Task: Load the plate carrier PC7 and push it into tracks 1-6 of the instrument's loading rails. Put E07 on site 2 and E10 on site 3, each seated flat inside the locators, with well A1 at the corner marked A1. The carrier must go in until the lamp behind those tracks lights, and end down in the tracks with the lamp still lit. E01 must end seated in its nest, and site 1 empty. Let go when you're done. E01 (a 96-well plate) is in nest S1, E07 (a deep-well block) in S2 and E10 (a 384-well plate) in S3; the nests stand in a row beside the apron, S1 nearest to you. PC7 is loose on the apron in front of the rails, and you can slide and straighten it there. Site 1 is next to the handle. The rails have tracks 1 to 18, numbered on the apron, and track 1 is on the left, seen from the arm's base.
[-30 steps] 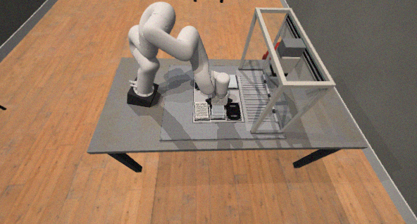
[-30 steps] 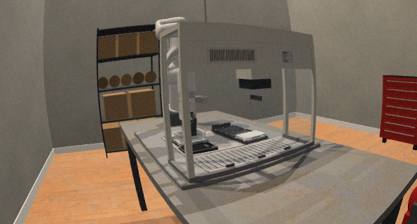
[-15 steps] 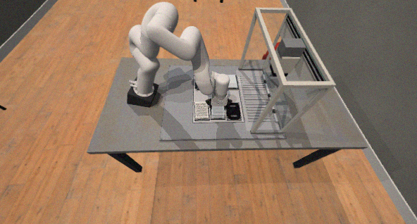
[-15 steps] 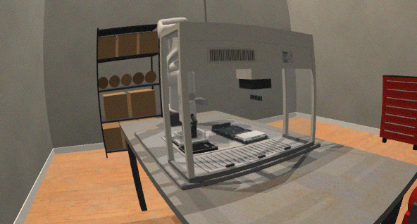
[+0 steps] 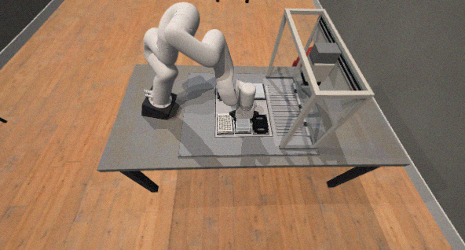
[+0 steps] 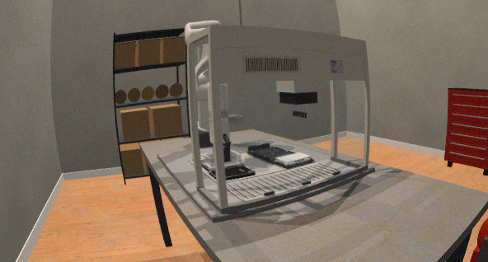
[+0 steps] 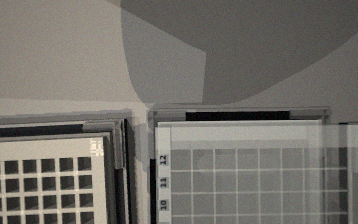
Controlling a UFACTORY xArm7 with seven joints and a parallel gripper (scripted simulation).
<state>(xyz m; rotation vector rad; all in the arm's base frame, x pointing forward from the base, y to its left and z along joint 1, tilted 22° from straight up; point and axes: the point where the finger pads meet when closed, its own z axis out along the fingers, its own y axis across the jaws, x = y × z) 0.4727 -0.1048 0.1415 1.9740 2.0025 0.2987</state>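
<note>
Right now the deep-well block E07 is 10 mm below my hand. From my hand the other things lie so: nest (110 mm ahead, 40 mm below, 10 mm to the right); then dark plate carrier PC7 (250 mm to the left, 30 mm below, 10 mm ahead); then frame post (410 mm ahead, 200 mm above, 160 mm to the right).
</note>
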